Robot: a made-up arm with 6 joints.
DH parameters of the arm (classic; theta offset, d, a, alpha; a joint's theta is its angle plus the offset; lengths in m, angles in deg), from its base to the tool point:
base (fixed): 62.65 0 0.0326 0
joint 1: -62.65 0.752 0.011 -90
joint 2: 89.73 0 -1.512 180
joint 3: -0.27 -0.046 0.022 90
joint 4: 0 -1.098 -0.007 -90
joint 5: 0 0.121 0.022 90
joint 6: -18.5 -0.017 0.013 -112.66
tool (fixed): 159.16 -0.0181 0 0
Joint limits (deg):
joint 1: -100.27..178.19
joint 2: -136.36..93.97
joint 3: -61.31..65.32
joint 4: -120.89..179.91
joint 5: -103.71..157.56
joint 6: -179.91..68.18
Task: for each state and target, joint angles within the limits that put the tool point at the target. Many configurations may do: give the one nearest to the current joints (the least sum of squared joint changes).
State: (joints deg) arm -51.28 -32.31 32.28 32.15 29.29 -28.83
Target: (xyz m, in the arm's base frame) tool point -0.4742 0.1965 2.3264
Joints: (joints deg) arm -24.01 -59.06 -13.93 26.19 27.75 -28.17
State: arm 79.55 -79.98 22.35 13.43 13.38 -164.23
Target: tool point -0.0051 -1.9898 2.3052
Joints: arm 87.00 -63.45 62.71 18.22 14.90 -164.60
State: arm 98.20 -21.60 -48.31 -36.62 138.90 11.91
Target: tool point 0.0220 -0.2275 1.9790
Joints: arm 78.32 -58.02 -32.39 -37.29 139.28 10.45
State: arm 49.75 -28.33 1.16 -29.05 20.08 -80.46
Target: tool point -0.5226 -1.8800 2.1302
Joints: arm 72.60 -74.14 47.94 -24.40 20.51 -80.62
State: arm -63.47 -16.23 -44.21 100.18 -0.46 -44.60
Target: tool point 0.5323 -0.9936 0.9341
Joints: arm -66.05 34.20 -44.79 99.98 0.09 -44.58
